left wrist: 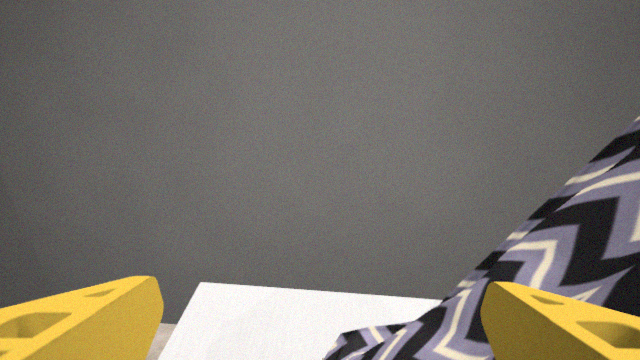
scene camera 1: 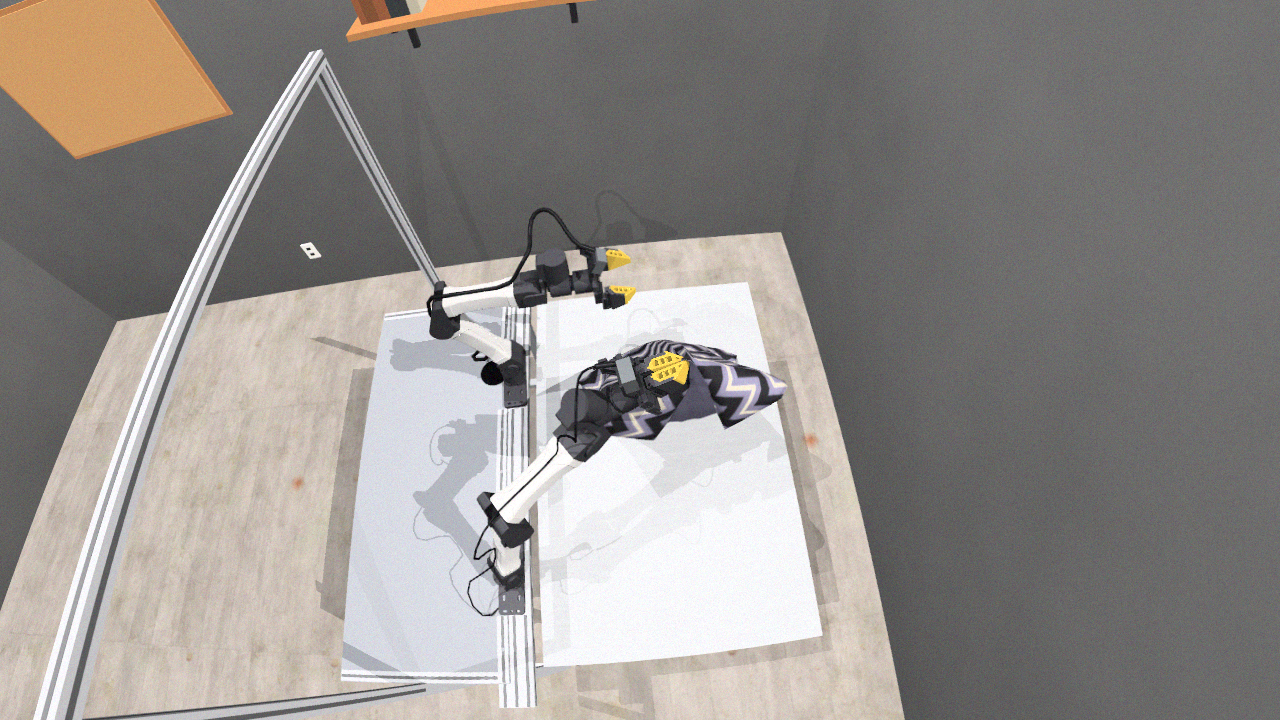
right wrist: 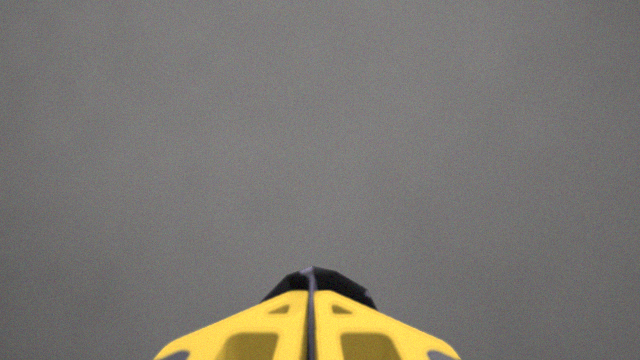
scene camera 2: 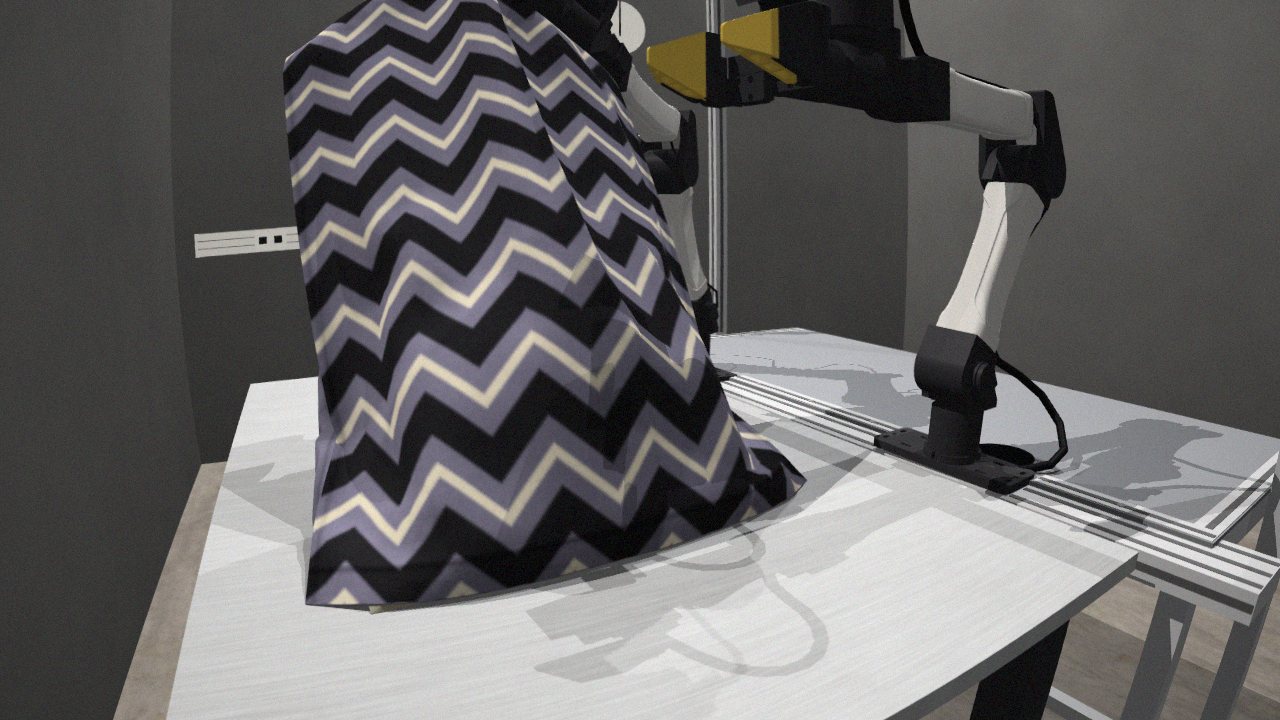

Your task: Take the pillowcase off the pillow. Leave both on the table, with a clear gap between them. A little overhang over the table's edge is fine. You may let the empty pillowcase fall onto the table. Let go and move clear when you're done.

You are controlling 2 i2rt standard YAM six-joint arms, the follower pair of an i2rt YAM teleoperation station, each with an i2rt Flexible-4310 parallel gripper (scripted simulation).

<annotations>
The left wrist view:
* left gripper: 321, 294
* zigzag pillowcase: 574, 245
</annotations>
